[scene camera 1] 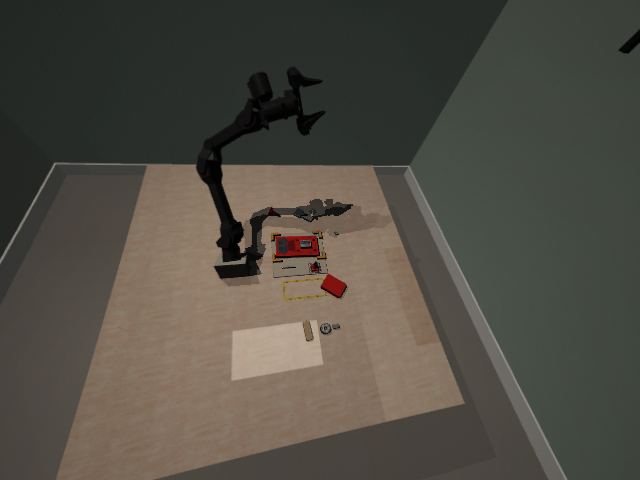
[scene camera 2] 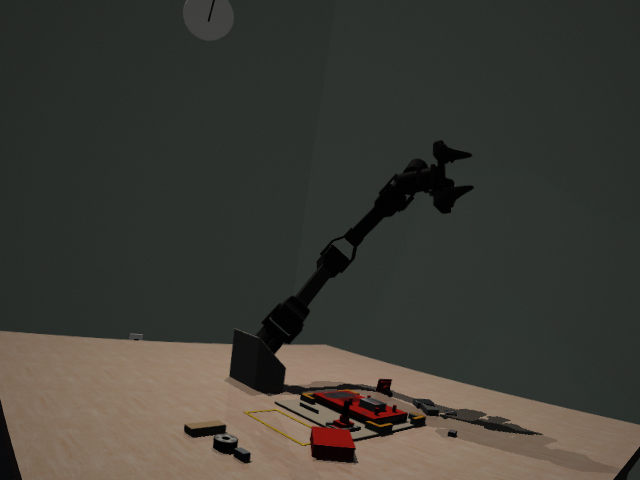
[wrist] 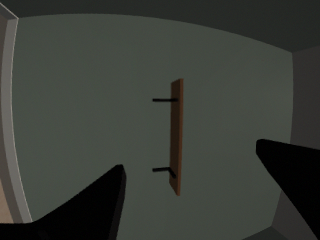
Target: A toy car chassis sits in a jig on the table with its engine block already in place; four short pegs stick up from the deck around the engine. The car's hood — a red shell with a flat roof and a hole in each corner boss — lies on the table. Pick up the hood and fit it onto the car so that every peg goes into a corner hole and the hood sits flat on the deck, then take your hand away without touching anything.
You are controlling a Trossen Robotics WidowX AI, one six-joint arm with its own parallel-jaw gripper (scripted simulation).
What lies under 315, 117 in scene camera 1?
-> My gripper.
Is my gripper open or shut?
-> Open.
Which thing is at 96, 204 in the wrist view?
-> My gripper.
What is my gripper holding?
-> Nothing.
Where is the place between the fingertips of my gripper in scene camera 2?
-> At 472, 170
